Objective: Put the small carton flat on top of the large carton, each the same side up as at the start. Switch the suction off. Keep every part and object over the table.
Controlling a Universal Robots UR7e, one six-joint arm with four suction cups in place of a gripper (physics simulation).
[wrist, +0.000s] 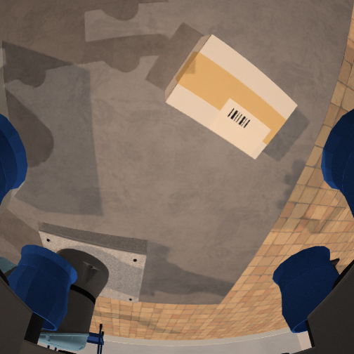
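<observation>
The small carton (227,95) lies flat on the grey table in the upper right of the wrist view. Its top is cream with an orange tape band and a white barcode label, and it lies at a slant. My gripper (175,220) shows as four blue suction cups, two at the side edges and two near the bottom corners. The cups hold nothing and are apart from the small carton, which shows between and above them. The large carton is outside the view or hidden, except perhaps for a thin pale sliver at the left edge.
The robot's speckled mounting plate (122,272) is at the lower left, with the dark arm base (87,270) on it, partly behind a cup. The table (175,180) ends at the right and bottom, where a tan tiled floor (305,215) shows. Broad shadows lie on the left.
</observation>
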